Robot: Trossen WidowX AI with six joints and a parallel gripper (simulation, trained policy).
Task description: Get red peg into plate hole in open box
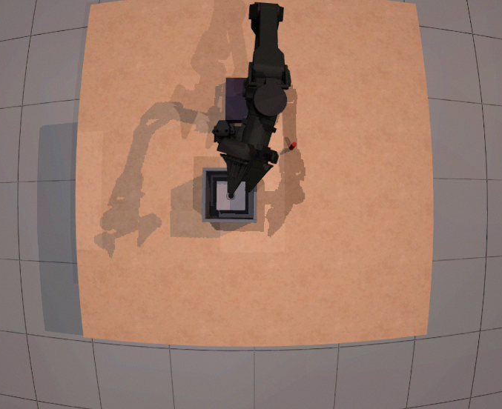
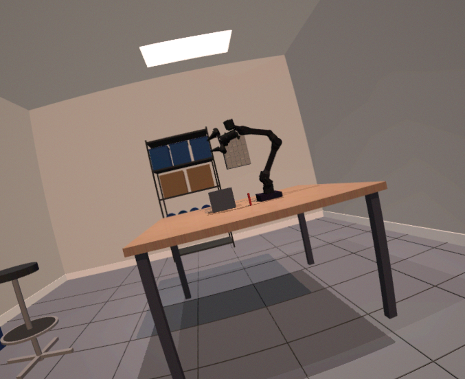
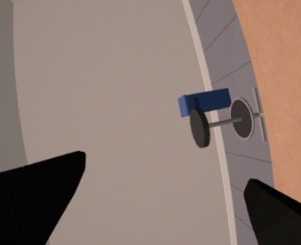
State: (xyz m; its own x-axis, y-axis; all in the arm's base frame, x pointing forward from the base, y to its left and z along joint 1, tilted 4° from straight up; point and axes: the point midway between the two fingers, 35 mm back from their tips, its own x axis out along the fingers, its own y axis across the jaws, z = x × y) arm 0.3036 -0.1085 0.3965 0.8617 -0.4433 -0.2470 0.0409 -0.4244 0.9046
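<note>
Now: the red peg 130 mm behind my gripper tip, 190 mm to the left of it and 410 mm below it. Round my gripper tip: plate (10 mm behind, 40 mm to the right, 400 mm below).
</note>
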